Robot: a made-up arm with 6 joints. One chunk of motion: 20 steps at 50 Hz.
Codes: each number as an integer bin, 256 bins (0 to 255) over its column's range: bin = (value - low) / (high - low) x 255, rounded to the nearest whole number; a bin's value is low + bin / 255 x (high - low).
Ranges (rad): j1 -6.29..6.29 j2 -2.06..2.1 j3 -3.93..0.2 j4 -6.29..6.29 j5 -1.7..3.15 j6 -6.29..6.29
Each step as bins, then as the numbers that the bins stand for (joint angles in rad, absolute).
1 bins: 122 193 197 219 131 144
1 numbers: -0.2713 1.0885 -0.7394 4.5140 0.7916 0.8140
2 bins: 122 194 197 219 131 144
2 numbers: -0.2713 1.1049 -0.7394 4.5140 0.7916 0.8140
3 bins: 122 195 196 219 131 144
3 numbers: -0.2713 1.1212 -0.7556 4.5140 0.7916 0.8140
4 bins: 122 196 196 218 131 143
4 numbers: -0.2713 1.1375 -0.7556 4.4647 0.7916 0.7647
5 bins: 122 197 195 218 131 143
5 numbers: -0.2713 1.1538 -0.7718 4.4647 0.7916 0.7647
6 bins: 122 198 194 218 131 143
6 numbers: -0.2713 1.1701 -0.7880 4.4647 0.7916 0.7647
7 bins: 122 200 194 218 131 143
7 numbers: -0.2713 1.2027 -0.7880 4.4647 0.7916 0.7647
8 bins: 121 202 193 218 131 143
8 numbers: -0.3207 1.2354 -0.8042 4.4647 0.7916 0.7647
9 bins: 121 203 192 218 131 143
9 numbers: -0.3207 1.2517 -0.8204 4.4647 0.7916 0.7647
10 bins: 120 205 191 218 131 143
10 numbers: -0.3700 1.2843 -0.8365 4.4647 0.7916 0.7647
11 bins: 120 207 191 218 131 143
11 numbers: -0.3700 1.3169 -0.8365 4.4647 0.7916 0.7647
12 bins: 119 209 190 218 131 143
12 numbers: -0.4193 1.3496 -0.8527 4.4647 0.7916 0.7647
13 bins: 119 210 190 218 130 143
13 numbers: -0.4193 1.3659 -0.8527 4.4647 0.7725 0.7647
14 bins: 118 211 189 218 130 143
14 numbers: -0.4687 1.3822 -0.8689 4.4647 0.7725 0.7647
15 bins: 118 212 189 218 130 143
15 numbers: -0.4687 1.3985 -0.8689 4.4647 0.7725 0.7647
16 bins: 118 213 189 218 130 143
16 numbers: -0.4687 1.4148 -0.8689 4.4647 0.7725 0.7647
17 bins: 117 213 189 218 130 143
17 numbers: -0.5180 1.4148 -0.8689 4.4647 0.7725 0.7647
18 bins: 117 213 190 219 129 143
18 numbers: -0.5180 1.4148 -0.8527 4.5140 0.7535 0.7647
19 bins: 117 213 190 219 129 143
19 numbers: -0.5180 1.4148 -0.8527 4.5140 0.7535 0.7647
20 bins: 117 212 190 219 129 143
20 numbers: -0.5180 1.3985 -0.8527 4.5140 0.7535 0.7647
